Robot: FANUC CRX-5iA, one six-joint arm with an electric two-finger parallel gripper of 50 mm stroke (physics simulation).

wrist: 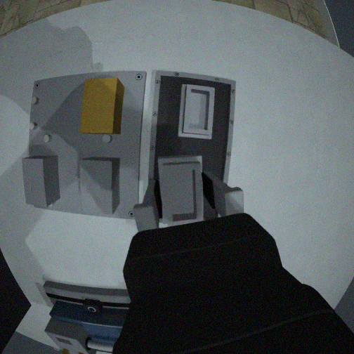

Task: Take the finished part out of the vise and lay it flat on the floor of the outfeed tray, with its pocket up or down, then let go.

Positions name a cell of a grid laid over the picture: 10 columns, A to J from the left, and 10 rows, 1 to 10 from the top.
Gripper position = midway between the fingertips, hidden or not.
Observation:
I see my gripper (F6), a yellow block (C4) and a grey plate (B4).

